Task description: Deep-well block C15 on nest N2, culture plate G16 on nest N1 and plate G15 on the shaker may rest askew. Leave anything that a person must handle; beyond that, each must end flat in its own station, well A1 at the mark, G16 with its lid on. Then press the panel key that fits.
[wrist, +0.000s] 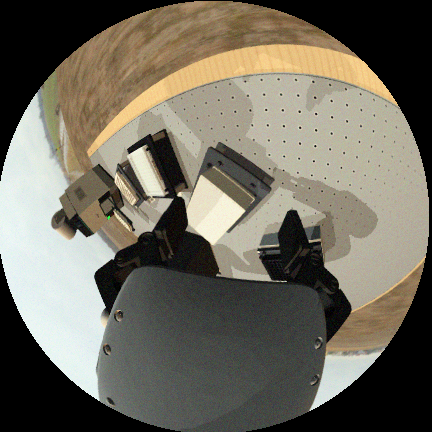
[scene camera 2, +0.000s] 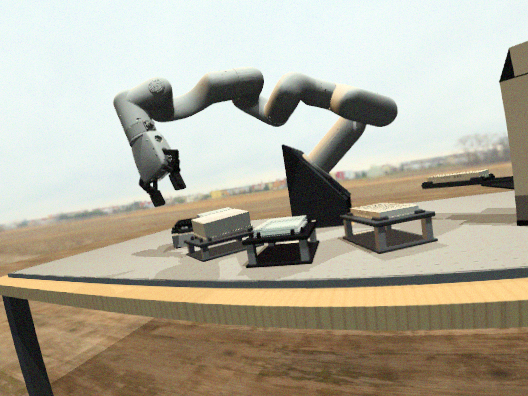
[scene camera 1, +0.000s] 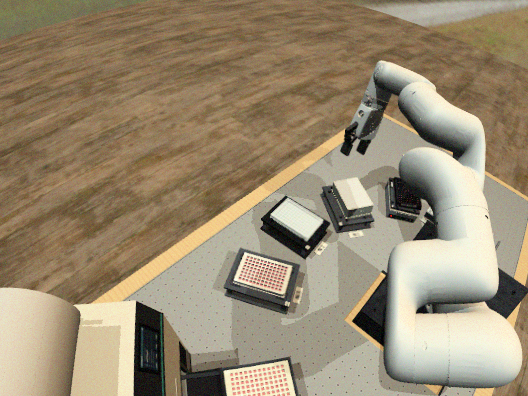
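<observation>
My gripper is open and empty, in the air above the far end of the table, beyond the block. The tall cream deep-well block sits on a dark nest, which shows a wider bare strip along one side. The pale lidded plate is in the neighbouring black nest. The dark plate is on the shaker, partly behind a finger in the wrist view. Small tilts and A1 marks cannot be read.
A red-welled plate sits on another nest. Another red-welled plate is on the tray of the boxy instrument. The arm's black base stands behind the nests. The key panel is hidden.
</observation>
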